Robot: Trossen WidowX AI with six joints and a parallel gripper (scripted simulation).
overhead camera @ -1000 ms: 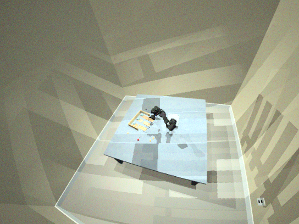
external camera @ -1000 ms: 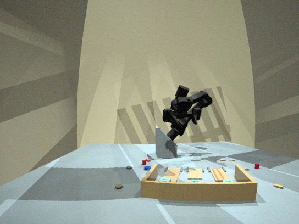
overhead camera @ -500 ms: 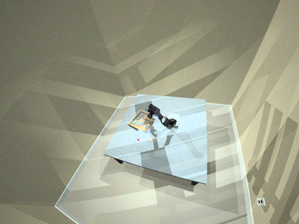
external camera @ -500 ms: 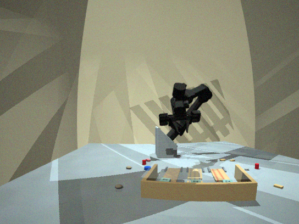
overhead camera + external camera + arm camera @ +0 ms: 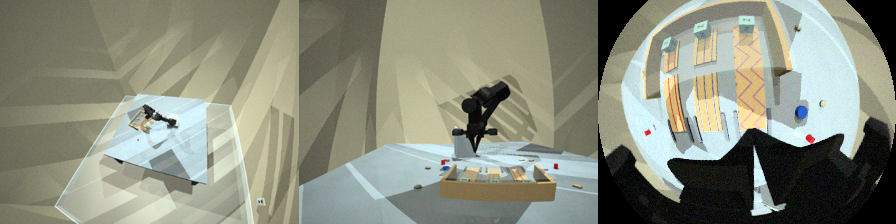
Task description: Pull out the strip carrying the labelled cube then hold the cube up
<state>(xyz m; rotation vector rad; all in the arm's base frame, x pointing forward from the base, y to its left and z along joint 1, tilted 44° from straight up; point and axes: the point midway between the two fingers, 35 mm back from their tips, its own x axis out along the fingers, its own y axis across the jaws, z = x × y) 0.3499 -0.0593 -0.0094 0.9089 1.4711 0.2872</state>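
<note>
The strip lies 80 mm below my gripper tip, 80 mm ahead of it and 40 mm to the right of it. The rest, counted from my gripper tip: blue disc (120 mm to the right, 80 mm below, 50 mm behind).
</note>
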